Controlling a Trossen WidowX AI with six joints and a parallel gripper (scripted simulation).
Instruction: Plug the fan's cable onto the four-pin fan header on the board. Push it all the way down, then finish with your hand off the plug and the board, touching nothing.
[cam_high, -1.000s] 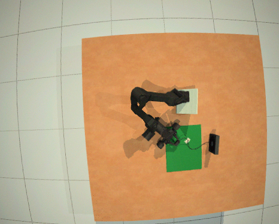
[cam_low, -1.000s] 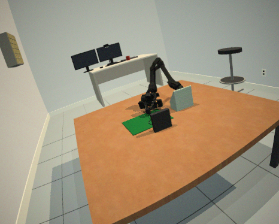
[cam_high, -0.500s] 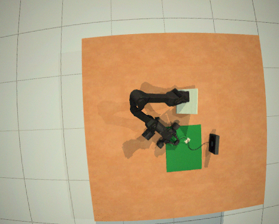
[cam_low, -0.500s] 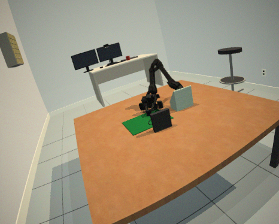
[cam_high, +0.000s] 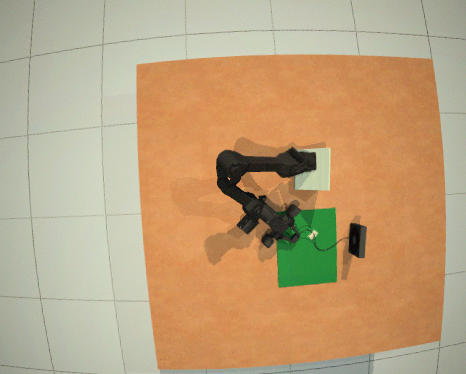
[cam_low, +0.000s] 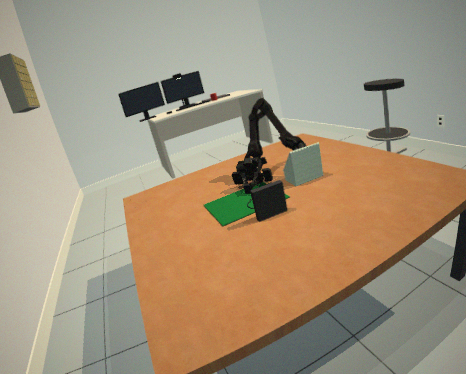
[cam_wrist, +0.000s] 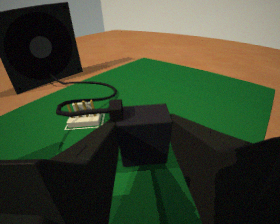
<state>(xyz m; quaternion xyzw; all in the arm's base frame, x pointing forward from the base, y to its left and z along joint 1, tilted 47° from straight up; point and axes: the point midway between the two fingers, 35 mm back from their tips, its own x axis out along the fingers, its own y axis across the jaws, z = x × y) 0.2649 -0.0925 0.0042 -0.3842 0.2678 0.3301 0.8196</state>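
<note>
The dark fan plug is 10 mm below my gripper tip. Also, from my gripper tip: green board (50 mm to the left, 50 mm below, 40 mm ahead); pale fan header (70 mm to the left, 40 mm below, 10 mm behind); black fan (230 mm to the left, 20 mm above, 10 mm ahead).
</note>
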